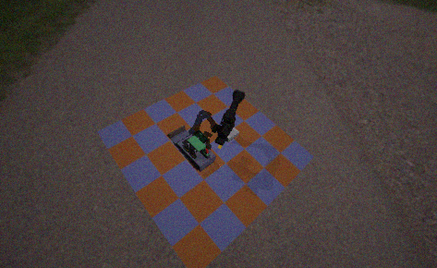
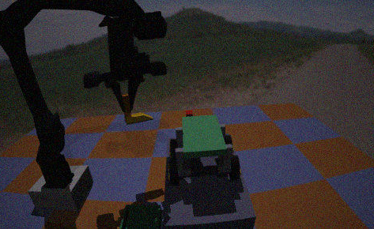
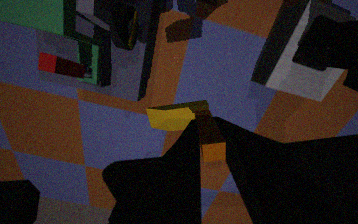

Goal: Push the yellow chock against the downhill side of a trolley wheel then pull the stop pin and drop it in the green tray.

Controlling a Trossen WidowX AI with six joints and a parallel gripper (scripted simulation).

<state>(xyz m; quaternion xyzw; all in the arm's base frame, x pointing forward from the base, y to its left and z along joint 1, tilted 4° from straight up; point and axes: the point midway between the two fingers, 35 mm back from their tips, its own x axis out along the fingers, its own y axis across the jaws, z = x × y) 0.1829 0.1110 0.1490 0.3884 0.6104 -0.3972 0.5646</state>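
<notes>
Now: gripper tip 2 cm short of the yellow chock, 1 cm to the right of it and 1 cm above it. Round my gripper tip: trolley 16 cm ahead, 10 cm to the right, 6 cm below; then grey ramp 16 cm ahead, 13 cm below, 11 cm to the right; then red-headed stop pin 14 cm ahead, 4 cm below, 1 cm to the right.
</notes>
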